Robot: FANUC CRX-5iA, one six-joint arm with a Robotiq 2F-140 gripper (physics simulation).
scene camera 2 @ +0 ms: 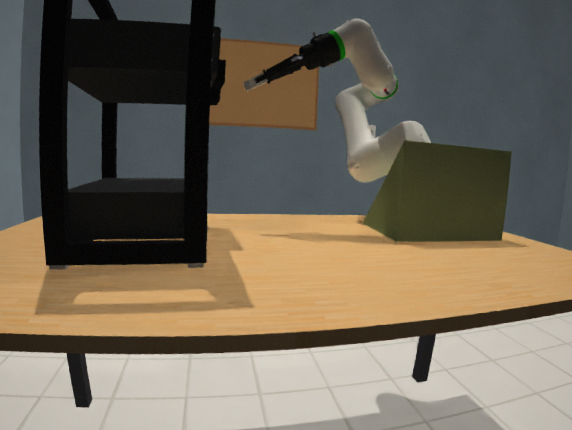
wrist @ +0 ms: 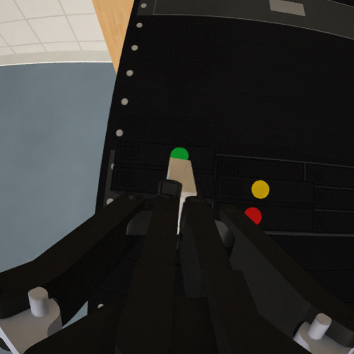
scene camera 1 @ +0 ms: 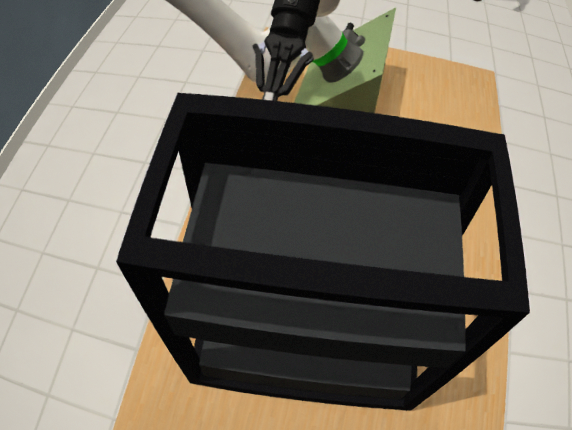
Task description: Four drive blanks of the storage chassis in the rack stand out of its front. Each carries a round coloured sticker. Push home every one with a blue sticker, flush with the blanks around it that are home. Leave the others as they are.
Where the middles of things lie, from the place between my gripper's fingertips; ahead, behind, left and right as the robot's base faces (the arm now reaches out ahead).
Now: hand 140 mm short of the blue-stickered blank (wrist: pixel 143 180), 10 mm to the right of it and 10 mm above it. Round my hand: green-stickered blank (wrist: pixel 147 154) 140 mm ahead, 10 mm to the left, 30 mm below; then yellow-stickered blank (wrist: pixel 228 187) 110 mm ahead, 120 mm to the left, 10 mm below; then black rack (scene camera 1: pixel 322 261) 220 mm ahead, 200 mm to the left, 110 mm below.
